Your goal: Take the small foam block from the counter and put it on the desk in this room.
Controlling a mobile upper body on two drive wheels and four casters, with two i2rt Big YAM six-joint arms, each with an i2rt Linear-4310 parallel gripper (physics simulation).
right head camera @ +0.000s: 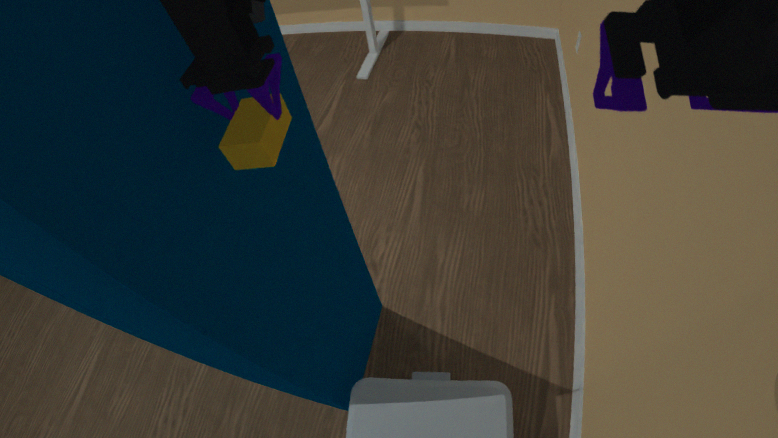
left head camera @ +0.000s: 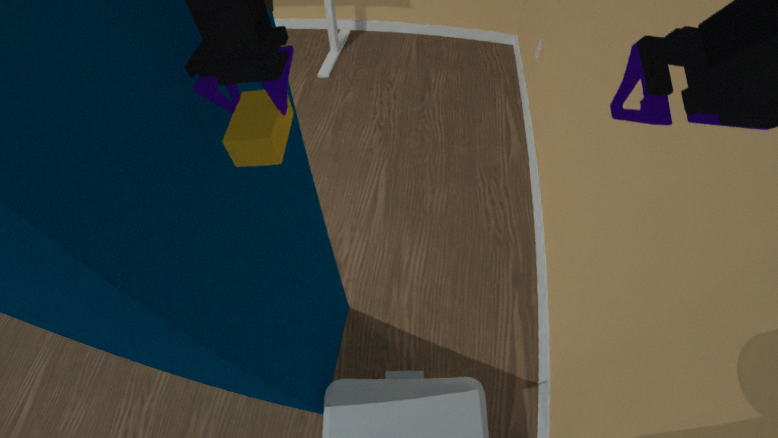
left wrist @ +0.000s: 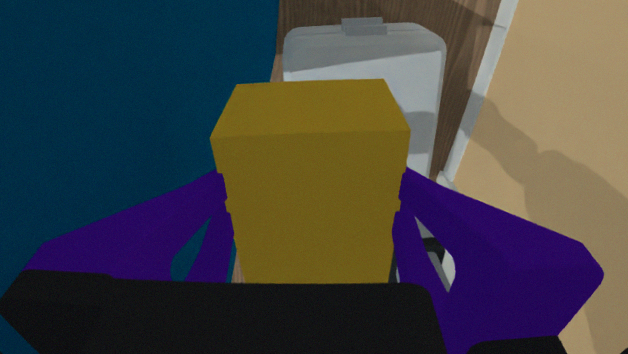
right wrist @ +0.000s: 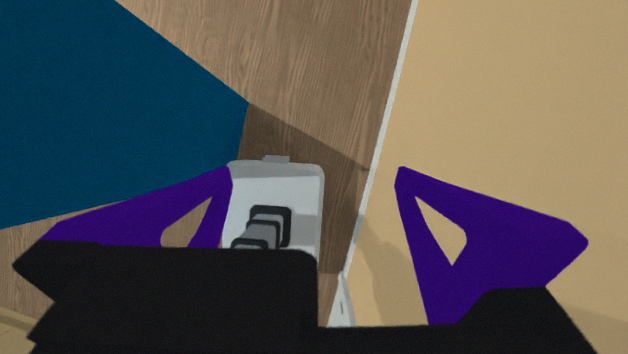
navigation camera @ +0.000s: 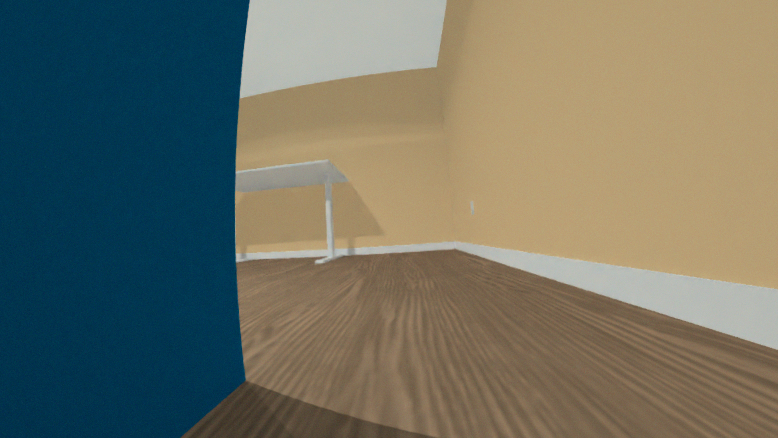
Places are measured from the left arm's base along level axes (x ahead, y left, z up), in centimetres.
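Pixels of known places: left gripper, fingertip midpoint: (right head camera: 259, 118) (left head camera: 262, 113) (left wrist: 313, 176); right gripper, fingertip midpoint: (right head camera: 645, 100) (left head camera: 651, 113) (right wrist: 313, 175).
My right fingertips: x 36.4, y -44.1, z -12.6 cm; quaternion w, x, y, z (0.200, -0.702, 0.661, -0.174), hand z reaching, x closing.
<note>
Behind a point stands the place of what it marks.
The yellow foam block (left head camera: 253, 145) {x 40.1, y -2.8, z -20.6 cm} (right head camera: 249, 149) {x 40.1, y -3.2, z -20.7 cm} (left wrist: 310, 215) {x 45.8, y -2.1, z -19.5 cm} is held up in the air between the purple fingers of my left gripper (left head camera: 258, 112) {x 46.3, y -2.3, z -21.2 cm} (right head camera: 254, 117) {x 46.3, y -2.3, z -21.2 cm} (left wrist: 313, 176) {x 46.3, y -2.3, z -21.2 cm}, which is shut on it. My right gripper (left head camera: 678, 116) {x 36.4, y -44.1, z -12.6 cm} (right head camera: 660, 103) {x 36.4, y -44.1, z -12.6 cm} (right wrist: 313, 175) {x 36.4, y -44.1, z -12.6 cm} is open and empty, at the upper right of both head views. A white desk (navigation camera: 288, 175) {x 261.8, y 65.2, z -48.6 cm} stands at the far wall in the navigation view, its left part hidden by a blue surface. One desk leg with its foot shows at the top of the left head view (left head camera: 331, 32) {x 263.7, y 23.7, z -121.5 cm} and the right head view (right head camera: 370, 32) {x 263.7, y 22.8, z -120.3 cm}. The counter does not show.
A large blue upright block or partition (left head camera: 163, 190) {x 33.2, y 5.9, z -19.8 cm} (right head camera: 163, 190) {x 33.4, y 5.9, z -19.6 cm} (left wrist: 125, 100) {x 50.5, y 3.0, z -19.5 cm} (right wrist: 125, 100) {x 48.0, y 3.4, z -53.6 cm} (navigation camera: 119, 217) {x 52.4, y 2.7, z -116.3 cm} stands close on the left. A tan wall (left head camera: 653, 244) {x 48.4, y -80.7, z -59.9 cm} (navigation camera: 626, 136) {x 71.9, y -84.7, z -99.7 cm} with white baseboard runs along the right. Wooden floor (left head camera: 424, 190) {x 129.5, y -35.3, z -141.1 cm} (navigation camera: 408, 326) {x 83.7, y -28.6, z -141.1 cm} lies between them. My grey base (left head camera: 402, 416) {x 19.8, y -21.1, z -115.1 cm} (right wrist: 275, 190) {x 18.5, y -23.8, z -115.1 cm} shows below.
</note>
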